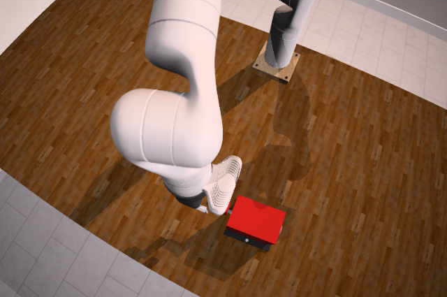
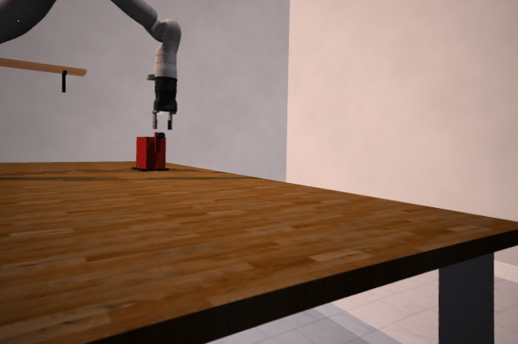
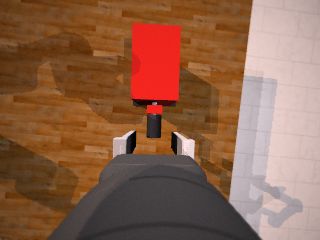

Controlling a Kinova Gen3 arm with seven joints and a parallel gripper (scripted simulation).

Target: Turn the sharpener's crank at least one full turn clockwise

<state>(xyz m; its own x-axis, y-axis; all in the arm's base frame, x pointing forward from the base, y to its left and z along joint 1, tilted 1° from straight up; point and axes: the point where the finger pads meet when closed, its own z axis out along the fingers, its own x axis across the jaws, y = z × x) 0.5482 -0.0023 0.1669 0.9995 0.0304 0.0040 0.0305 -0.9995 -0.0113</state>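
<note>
My hand is 2 cm to the right of the crank and 5 cm above it.
</note>
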